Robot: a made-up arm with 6 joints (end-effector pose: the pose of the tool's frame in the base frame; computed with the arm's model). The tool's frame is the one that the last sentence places. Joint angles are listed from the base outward.
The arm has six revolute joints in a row. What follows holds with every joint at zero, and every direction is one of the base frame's.
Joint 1 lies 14.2 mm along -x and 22 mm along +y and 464.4 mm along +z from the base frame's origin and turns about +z.
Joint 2 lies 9.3 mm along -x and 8.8 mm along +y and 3.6 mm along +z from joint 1 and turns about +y.
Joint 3 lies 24.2 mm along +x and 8.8 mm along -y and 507.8 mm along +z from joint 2 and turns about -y.
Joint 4 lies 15.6 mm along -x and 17.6 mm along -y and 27.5 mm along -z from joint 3 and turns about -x.
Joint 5 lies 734.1 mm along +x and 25.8 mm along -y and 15.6 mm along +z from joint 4 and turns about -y.
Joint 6 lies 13.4 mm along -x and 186.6 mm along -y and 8.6 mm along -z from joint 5 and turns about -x.
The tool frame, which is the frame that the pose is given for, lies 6.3 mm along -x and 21.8 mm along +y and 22.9 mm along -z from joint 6; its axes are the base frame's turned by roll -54.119, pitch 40.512 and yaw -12.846 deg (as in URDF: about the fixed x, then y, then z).
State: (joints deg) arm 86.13 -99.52 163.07 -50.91 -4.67 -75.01
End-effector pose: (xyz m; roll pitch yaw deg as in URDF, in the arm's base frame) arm 0.0867 -0.7454 -0.2656 161.44 47.10 166.55
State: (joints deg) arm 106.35 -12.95 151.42 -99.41 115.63 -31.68
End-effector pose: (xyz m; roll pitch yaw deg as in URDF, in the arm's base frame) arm 0.1923 -0.7075 1.3682 -124.56 -1.77 1.33
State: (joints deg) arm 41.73 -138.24 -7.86 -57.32 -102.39 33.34
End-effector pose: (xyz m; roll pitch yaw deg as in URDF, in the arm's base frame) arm -0.4061 -0.5496 0.7417 -111.68 -2.03 56.76
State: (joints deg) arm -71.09 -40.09 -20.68 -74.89 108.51 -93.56
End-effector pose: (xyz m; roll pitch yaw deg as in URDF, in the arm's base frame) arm 0.0665 -0.3983 0.9067 163.74 -48.16 163.88
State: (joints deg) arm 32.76 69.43 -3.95 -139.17 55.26 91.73
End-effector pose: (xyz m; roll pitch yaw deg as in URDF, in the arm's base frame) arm 0.3319 0.4497 -0.1256 -160.22 32.13 -148.52
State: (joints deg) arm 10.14 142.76 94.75 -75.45 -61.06 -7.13
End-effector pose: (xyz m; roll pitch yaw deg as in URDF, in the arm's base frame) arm 0.5755 0.0430 -0.5961 99.42 3.05 123.36
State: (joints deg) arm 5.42 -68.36 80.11 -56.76 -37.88 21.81
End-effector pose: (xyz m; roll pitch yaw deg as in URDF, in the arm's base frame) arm -0.9470 -0.1928 1.2007 -111.61 -55.92 73.30
